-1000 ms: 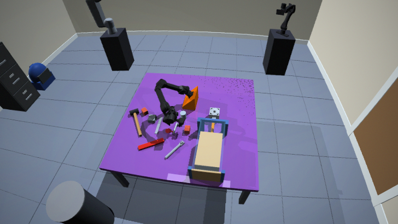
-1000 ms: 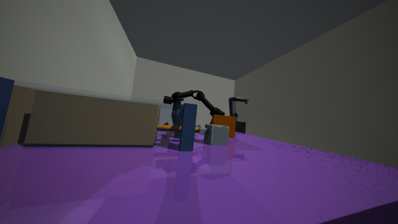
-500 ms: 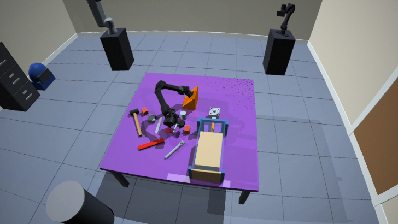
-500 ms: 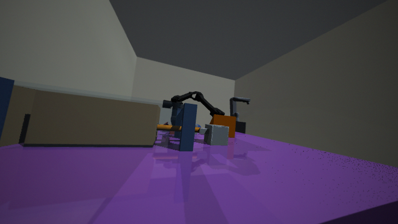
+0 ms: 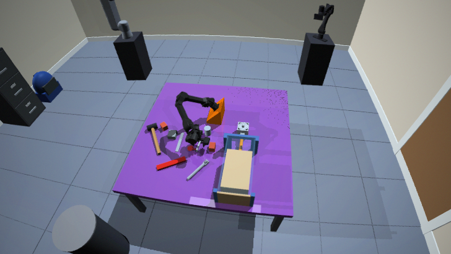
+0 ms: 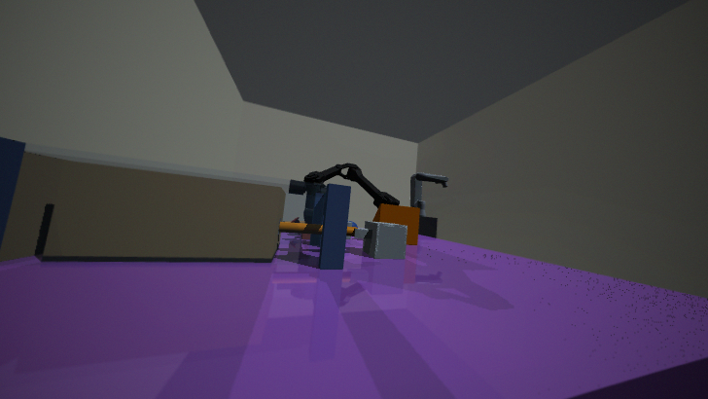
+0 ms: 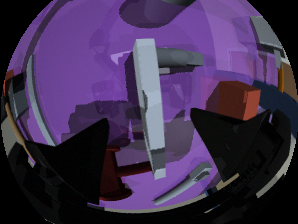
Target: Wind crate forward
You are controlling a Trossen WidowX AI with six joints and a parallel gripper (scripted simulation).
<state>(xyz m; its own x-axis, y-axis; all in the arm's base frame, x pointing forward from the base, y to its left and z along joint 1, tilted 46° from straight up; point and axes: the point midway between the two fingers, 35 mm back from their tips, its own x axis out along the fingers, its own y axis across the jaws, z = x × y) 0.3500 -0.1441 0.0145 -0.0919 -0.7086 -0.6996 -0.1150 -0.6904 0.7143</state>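
My gripper tip is now 10 mm to the left of the winch handle, 10 mm below it and 10 mm short of it. Also, from my gripper tip: red bar 190 mm to the right, 180 mm ahead; grey bar 170 mm to the right, 40 mm behind, 10 mm below; red knob 40 mm to the right, 40 mm ahead, 20 mm above.
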